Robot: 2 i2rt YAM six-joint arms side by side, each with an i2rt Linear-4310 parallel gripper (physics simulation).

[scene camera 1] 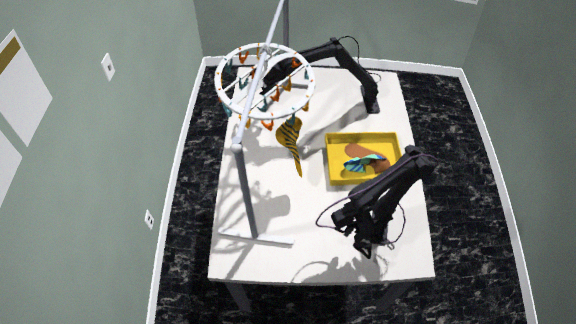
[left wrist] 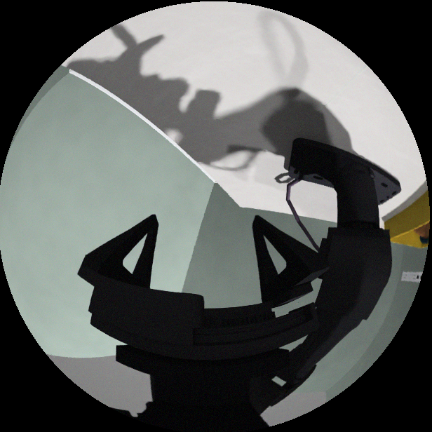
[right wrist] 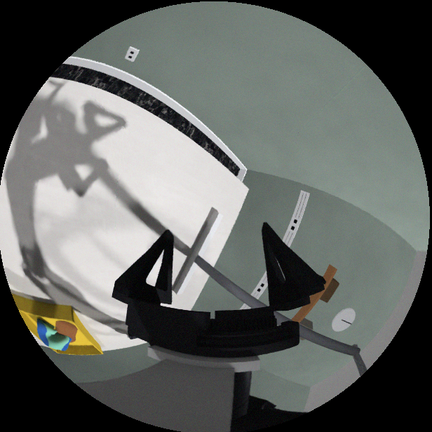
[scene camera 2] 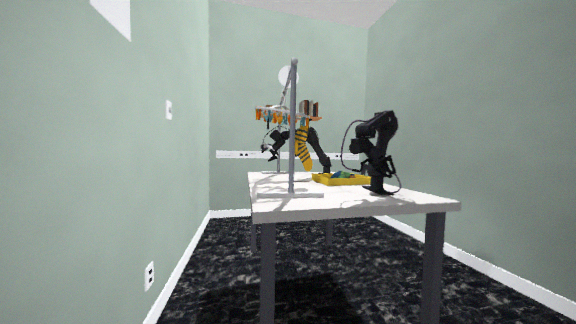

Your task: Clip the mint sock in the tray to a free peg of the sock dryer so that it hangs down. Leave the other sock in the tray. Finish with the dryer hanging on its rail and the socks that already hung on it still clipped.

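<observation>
The mint sock [scene camera 1: 364,163] [scene camera 2: 342,174] [right wrist: 49,336] with blue patches lies bunched over the brown-orange sock [scene camera 1: 357,149] [right wrist: 66,330] in the yellow tray [scene camera 1: 328,161] [scene camera 2: 345,182] [left wrist: 407,220] [right wrist: 42,304]. The round white sock dryer [scene camera 1: 285,114] [scene camera 2: 265,107] hangs on its rail [scene camera 1: 255,82] with several orange, teal and yellow pegs. A yellow, dark-striped sock [scene camera 1: 289,137] [scene camera 2: 302,145] hangs from a teal peg. My left gripper [scene camera 1: 379,248] [left wrist: 204,219] is open and empty, in front of the tray. My right gripper [scene camera 2: 268,153] [right wrist: 214,229] is open and empty, below the dryer; the ring partly hides it in scene camera 1.
The dryer's grey stand post [scene camera 1: 245,192] [scene camera 2: 292,155] rises from a flat foot [scene camera 1: 272,241] [scene camera 2: 310,195] at the left of the white table [scene camera 1: 320,260] [scene camera 2: 350,211]. The far stand foot [right wrist: 194,255] shows in the right wrist view. The left arm reaches over the tray's corner in scene camera 1.
</observation>
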